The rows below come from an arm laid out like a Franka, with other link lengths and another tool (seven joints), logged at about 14 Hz.
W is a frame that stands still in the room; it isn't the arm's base.
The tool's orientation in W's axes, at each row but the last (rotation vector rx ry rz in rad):
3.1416 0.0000 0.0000
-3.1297 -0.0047 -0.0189
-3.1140 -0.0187 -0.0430
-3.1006 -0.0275 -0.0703
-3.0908 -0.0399 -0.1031
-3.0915 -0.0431 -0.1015
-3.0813 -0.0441 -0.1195
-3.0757 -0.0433 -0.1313
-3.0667 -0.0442 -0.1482
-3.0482 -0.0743 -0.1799
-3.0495 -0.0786 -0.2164
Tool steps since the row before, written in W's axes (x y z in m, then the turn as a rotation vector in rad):
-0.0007 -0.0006 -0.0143 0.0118 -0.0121 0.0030
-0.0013 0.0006 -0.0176 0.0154 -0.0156 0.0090
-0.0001 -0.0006 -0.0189 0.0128 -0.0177 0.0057
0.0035 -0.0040 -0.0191 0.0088 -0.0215 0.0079
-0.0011 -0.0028 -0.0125 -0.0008 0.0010 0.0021
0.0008 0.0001 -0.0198 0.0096 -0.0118 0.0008
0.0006 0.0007 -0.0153 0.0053 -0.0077 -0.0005
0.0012 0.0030 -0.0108 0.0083 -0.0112 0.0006
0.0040 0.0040 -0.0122 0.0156 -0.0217 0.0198
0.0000 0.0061 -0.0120 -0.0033 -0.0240 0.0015
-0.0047 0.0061 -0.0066 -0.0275 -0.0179 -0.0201
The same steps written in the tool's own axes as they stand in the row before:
-0.0007 0.0006 0.0143 0.0118 0.0121 -0.0030
-0.0015 -0.0004 0.0176 0.0155 0.0155 -0.0090
-0.0006 0.0011 0.0189 0.0127 0.0177 -0.0058
0.0026 0.0048 0.0191 0.0088 0.0213 -0.0084
-0.0020 0.0034 0.0122 -0.0006 -0.0011 -0.0021
-0.0005 0.0009 0.0198 0.0093 0.0120 -0.0008
-0.0006 0.0002 0.0153 0.0050 0.0079 0.0005
0.0003 -0.0023 0.0110 0.0080 0.0114 -0.0006
0.0029 -0.0030 0.0128 0.0169 0.0208 -0.0197
-0.0012 -0.0051 0.0124 -0.0041 0.0236 -0.0040
-0.0053 -0.0058 0.0064 -0.0309 0.0178 0.0145

